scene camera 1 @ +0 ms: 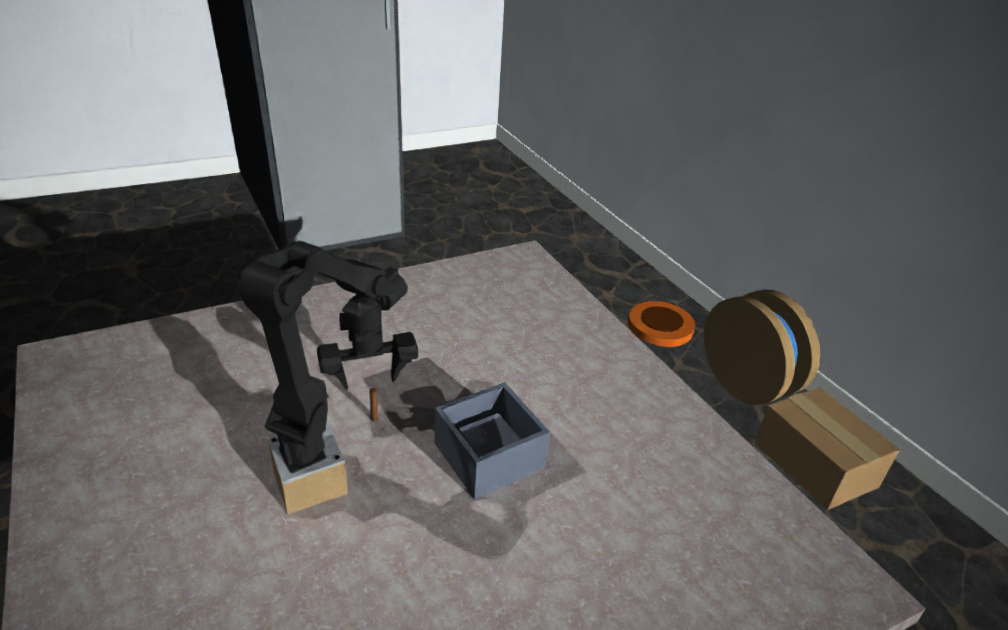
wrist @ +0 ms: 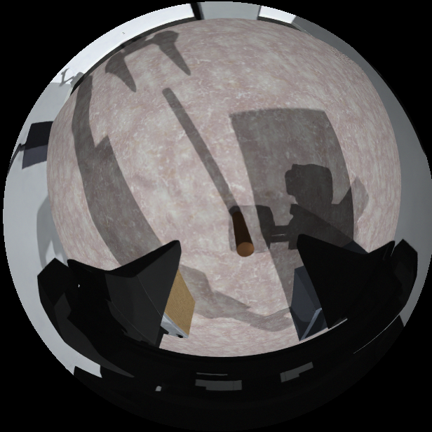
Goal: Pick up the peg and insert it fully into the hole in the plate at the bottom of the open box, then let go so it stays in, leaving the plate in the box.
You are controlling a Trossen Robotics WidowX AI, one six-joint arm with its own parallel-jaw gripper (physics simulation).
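Frame: origin at the arm's base, x ahead, y left, z up, level; centimetres.
Seen in the pictures: gripper, fingertip midpoint: (scene camera 1: 370, 384); arm's base, link origin: (scene camera 1: 302, 453).
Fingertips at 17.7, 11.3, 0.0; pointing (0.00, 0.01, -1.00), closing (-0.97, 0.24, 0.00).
Offsets run from my fingertips to a thing's middle, as dx, dy, dz. Level surfaces: height alone.
A brown peg @(+0.2, -1.0, -4.8) (scene camera 1: 373, 404) (wrist: 241, 235) stands upright on the table, left of the box in the scene view. A blue-grey open box @(+15.6, -21.3, -3.9) (scene camera 1: 511, 462) (wrist: 304, 295) stands on the table; in the wrist view part of it shows beside the right finger. A dark plate @(+15.6, -21.3, -5.3) (scene camera 1: 486, 432) shows in part at the bottom of the box; its hole cannot be made out. My gripper (scene camera 1: 370, 382) (wrist: 241, 244) is open and empty, pointing down above the peg. In the wrist view the peg's top shows between the fingertips, somewhat nearer the right one.
The arm's base sits on a wooden block (scene camera 1: 315, 486) (wrist: 181, 300) at the left of the table @(dz -8.8) (scene camera 1: 631, 520). Beyond the table's right edge are an orange ring (scene camera 1: 661, 341), a large spool (scene camera 1: 747, 349) and a cardboard box (scene camera 1: 802, 453). A grey cabinet (scene camera 1: 334, 118) stands behind.
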